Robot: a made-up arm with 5 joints.
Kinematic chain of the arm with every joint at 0, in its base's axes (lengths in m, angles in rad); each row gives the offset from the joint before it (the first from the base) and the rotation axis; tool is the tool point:
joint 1: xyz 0 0 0.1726 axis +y
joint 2: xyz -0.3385 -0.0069 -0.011 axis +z
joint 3: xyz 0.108 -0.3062 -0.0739 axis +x
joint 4: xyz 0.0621 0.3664 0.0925 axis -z
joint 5: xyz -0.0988 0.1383 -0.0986 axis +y
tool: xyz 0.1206 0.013 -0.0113
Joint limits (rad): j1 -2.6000..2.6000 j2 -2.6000..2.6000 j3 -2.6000..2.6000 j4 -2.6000..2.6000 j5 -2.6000..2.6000
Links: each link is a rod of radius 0.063 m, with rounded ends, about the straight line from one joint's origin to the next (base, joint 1, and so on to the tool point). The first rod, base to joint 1, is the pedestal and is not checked.
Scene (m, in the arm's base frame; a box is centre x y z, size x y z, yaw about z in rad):
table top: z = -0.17
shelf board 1: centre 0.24 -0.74 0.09 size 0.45 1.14 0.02 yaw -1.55
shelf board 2: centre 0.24 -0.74 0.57 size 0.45 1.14 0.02 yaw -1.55
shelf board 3: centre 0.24 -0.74 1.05 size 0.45 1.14 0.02 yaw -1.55
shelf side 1: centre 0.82 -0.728 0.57 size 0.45 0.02 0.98 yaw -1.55
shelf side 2: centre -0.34 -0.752 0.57 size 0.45 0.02 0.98 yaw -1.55
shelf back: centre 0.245 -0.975 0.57 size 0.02 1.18 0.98 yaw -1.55
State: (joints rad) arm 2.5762 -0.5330 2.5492 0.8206 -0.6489
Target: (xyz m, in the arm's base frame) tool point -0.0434 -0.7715 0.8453
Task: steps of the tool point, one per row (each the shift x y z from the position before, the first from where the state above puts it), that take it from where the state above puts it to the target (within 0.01 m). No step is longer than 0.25 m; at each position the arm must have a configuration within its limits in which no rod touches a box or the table.
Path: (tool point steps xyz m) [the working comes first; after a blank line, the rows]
Joints at the target: 1.3731 -0.6916 2.6000 0.7279 -1.2459
Straight joint move there: touches shelf board 2.

1: 0.0290 0.0616 -0.0284
2: 0.0220 0.0871 -0.0118
3: 0.0056 0.1066 0.0042
4: -0.0187 0.1184 0.0159
5: -0.0482 0.1214 0.0201
6: -0.0392 -0.0347 0.1702
7: -0.1008 -0.0216 0.1613
8: -0.1586 -0.0076 0.1280
9: -0.2027 0.0064 0.0730
10: 0.0195 -0.0951 0.0459
11: 0.0146 -0.0978 0.0203
12: 0.0053 -0.0937 -0.0038
13: -0.0077 -0.0823 -0.0240
14: -0.0227 -0.0643 -0.0384

